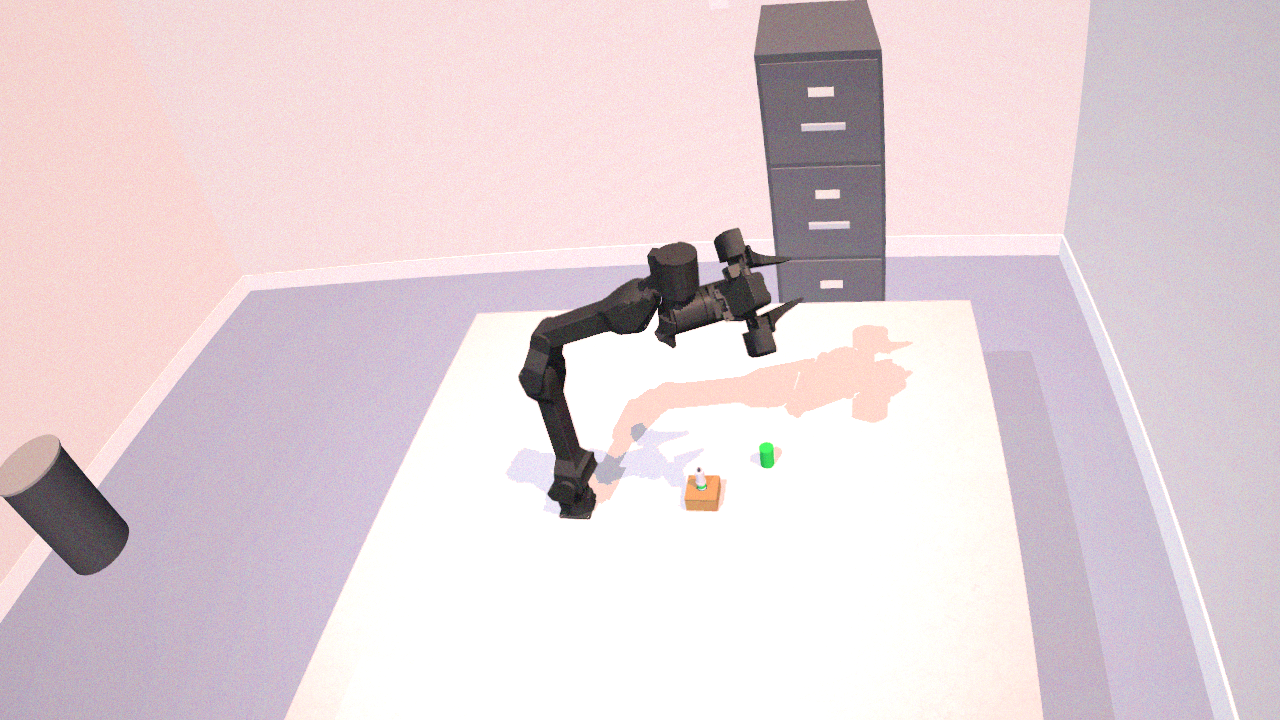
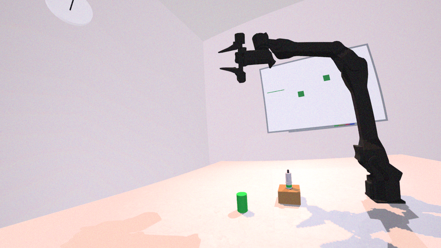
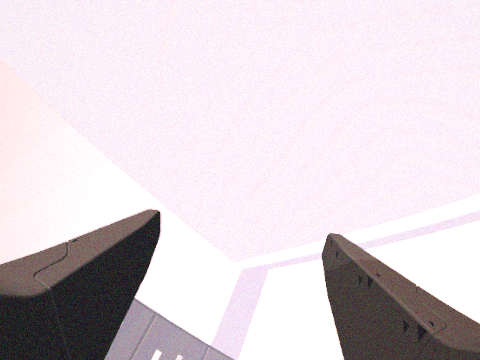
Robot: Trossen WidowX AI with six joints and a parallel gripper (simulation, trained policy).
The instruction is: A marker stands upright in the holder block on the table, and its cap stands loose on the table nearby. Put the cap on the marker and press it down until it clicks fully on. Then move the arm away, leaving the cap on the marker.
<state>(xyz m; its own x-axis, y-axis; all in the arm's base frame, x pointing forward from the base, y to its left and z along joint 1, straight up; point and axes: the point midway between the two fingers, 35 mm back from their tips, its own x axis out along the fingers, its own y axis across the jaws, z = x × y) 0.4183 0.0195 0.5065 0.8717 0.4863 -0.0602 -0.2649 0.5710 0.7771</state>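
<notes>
Right now the green cap is 80 mm behind my gripper tip, 90 mm to the left of it and 480 mm below it. Also, from my gripper tip: holder block 200 mm behind, 10 mm to the right, 490 mm below.
</notes>
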